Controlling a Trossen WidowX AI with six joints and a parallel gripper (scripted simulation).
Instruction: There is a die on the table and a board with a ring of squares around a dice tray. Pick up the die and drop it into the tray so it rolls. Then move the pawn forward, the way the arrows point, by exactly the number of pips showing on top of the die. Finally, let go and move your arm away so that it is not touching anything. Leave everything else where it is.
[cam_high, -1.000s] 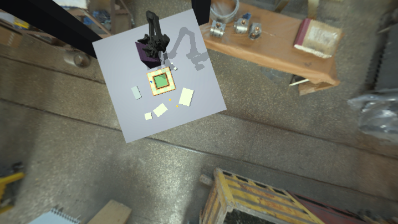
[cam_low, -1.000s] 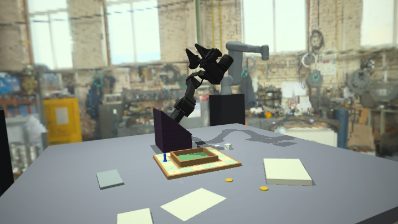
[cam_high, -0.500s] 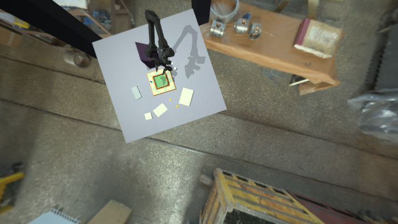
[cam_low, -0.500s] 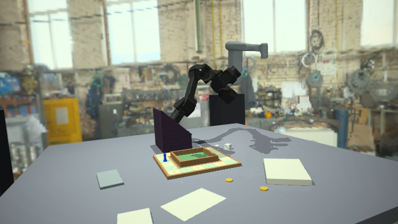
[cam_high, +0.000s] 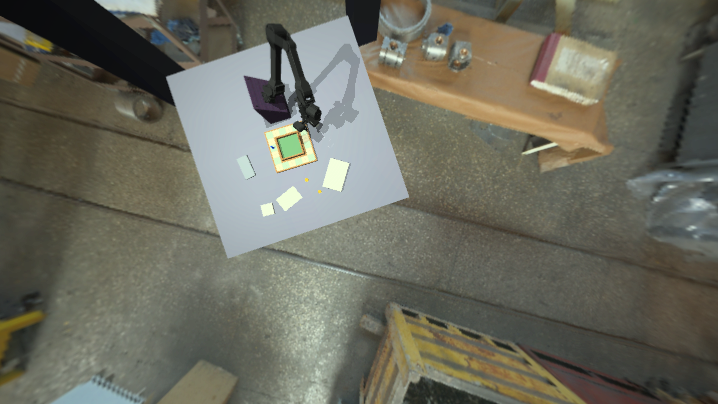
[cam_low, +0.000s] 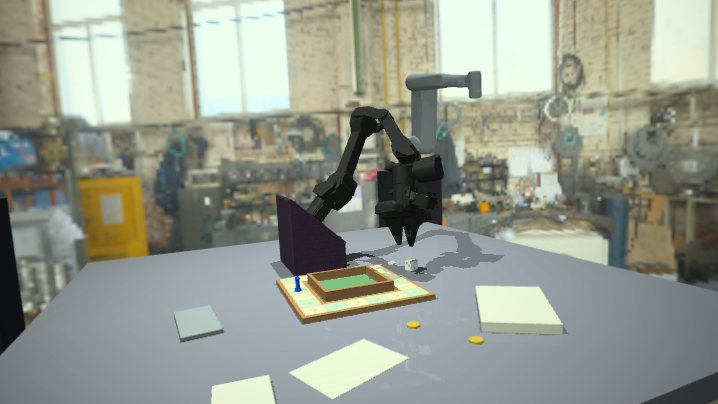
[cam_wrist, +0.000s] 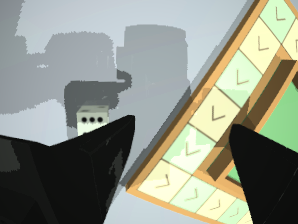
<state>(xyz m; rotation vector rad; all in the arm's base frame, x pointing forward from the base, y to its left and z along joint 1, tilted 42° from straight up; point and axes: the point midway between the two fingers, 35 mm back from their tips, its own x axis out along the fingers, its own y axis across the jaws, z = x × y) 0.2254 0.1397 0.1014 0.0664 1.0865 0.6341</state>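
The white die is 40 mm behind my gripper tip, 40 mm to the left of it and 60 mm below it. From my gripper tip the other things lie so: blue pawn (10 mm ahead, 290 mm to the right, 50 mm below); thick cream slab (320 mm ahead, 50 mm to the left, 70 mm below); small white disc (130 mm behind, 20 mm to the left, 80 mm below).
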